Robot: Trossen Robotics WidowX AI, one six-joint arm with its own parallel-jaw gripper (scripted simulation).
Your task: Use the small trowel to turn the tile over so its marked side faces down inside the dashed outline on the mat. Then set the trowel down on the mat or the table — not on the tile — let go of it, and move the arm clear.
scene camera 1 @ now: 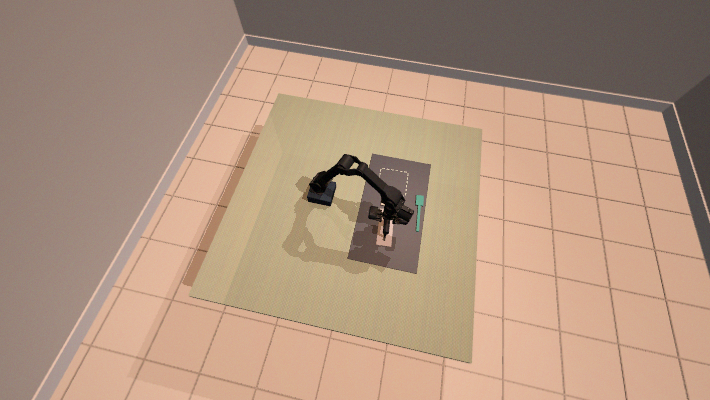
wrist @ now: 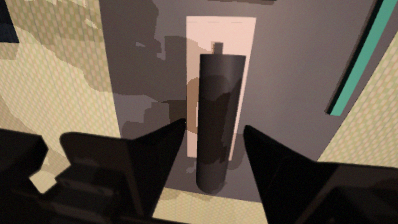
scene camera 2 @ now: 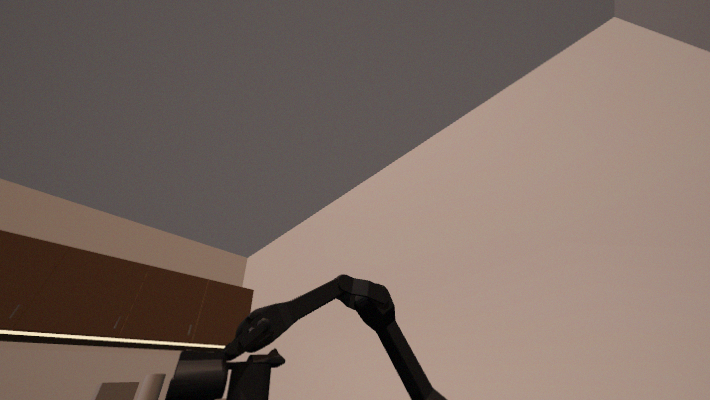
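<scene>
A dark mat (scene camera 1: pixel 403 254) is visible, also in the wrist view (wrist: pixel 297 62). My gripper (wrist: pixel 214 126) is open and holds nothing.
</scene>
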